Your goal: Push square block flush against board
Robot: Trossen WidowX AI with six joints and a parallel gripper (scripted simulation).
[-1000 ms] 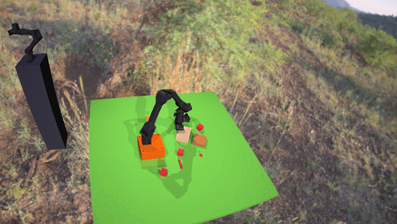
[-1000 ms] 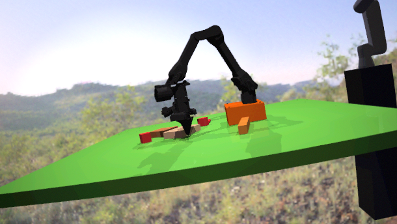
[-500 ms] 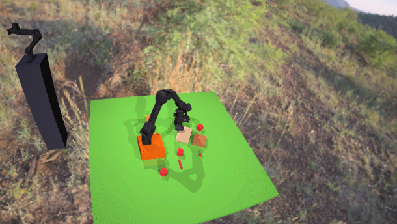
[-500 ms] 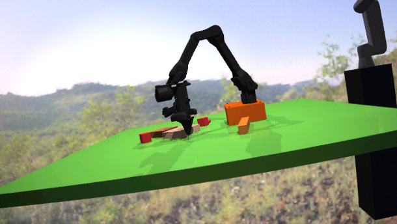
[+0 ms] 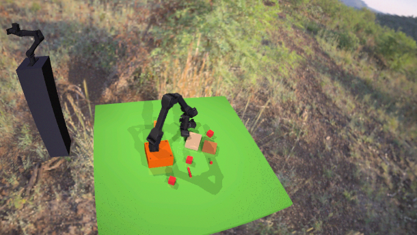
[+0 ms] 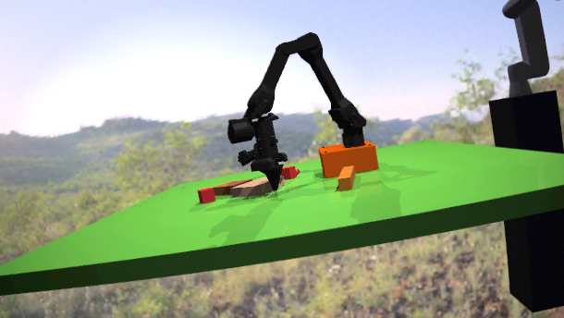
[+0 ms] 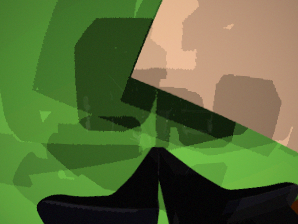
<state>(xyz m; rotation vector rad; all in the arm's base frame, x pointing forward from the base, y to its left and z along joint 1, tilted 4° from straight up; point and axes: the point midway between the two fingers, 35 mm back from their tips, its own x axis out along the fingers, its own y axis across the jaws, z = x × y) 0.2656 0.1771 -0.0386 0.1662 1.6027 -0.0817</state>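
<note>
Right now the tan flat piece is 60 mm ahead of my gripper tip, 80 mm to the right of it and 10 mm above it. The rest, counted from my gripper tip: brown flat piece (170 mm ahead, 160 mm to the right, 10 mm above); then small orange block (210 mm behind, 50 mm to the left, 10 mm above); then thin red bar (50 mm behind, 360 mm to the right).
</note>
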